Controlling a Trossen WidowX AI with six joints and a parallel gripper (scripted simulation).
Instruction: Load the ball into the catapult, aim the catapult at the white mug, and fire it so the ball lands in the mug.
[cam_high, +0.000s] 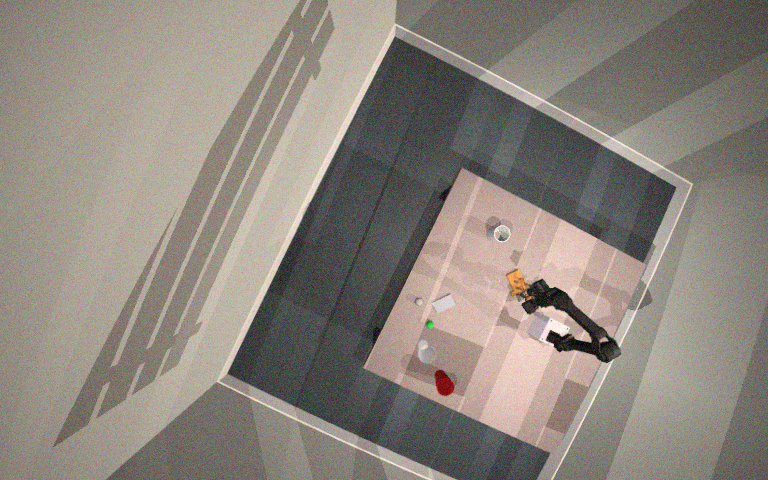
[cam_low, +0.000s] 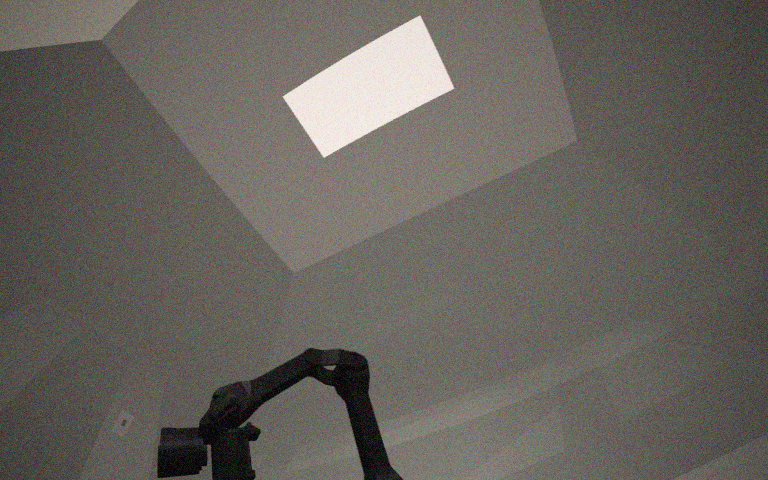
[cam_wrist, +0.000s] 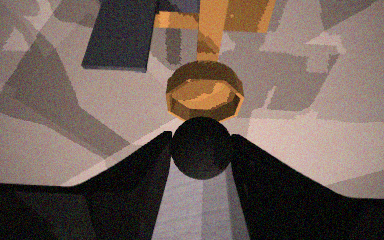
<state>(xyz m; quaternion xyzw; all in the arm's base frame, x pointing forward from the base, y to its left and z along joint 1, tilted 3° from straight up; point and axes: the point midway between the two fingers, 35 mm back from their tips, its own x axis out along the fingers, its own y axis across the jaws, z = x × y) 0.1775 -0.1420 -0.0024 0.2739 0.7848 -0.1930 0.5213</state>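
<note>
The dark ball is 1 cm above my gripper tip. Round my gripper tip: orange wooden catapult 6 cm ahead, 3 cm to the right, 3 cm below; then catapult frame 7 cm ahead, 6 cm to the right; then white mug 33 cm ahead, 27 cm to the right, 6 cm below.
</note>
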